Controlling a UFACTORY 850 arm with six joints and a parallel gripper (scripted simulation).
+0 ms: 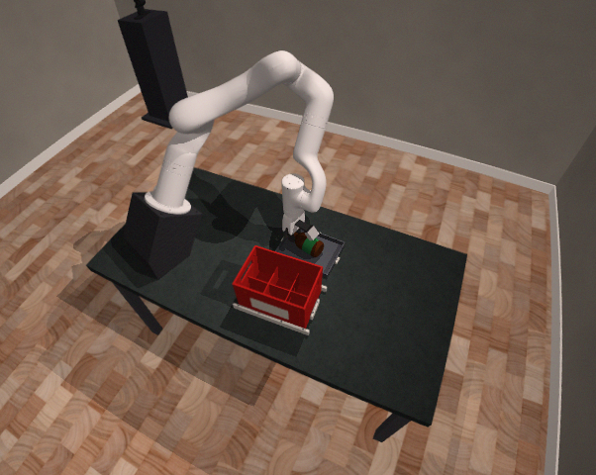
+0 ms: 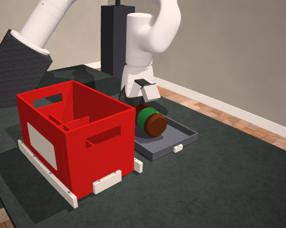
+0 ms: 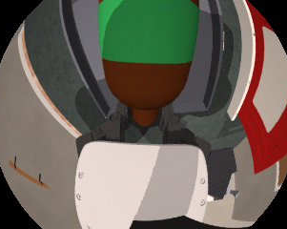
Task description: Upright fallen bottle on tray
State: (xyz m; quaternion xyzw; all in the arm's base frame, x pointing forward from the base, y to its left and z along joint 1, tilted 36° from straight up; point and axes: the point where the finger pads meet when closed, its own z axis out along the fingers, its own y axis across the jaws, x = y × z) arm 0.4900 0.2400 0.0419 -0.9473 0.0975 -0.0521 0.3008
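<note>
My gripper is now 50 mm short of the brown bottle and 10 mm to the left of it. Round my hand: grey shallow tray: 80 mm ahead, 10 mm to the right, 40 mm below; red crate: 90 mm ahead, 280 mm to the right, 30 mm above.
</note>
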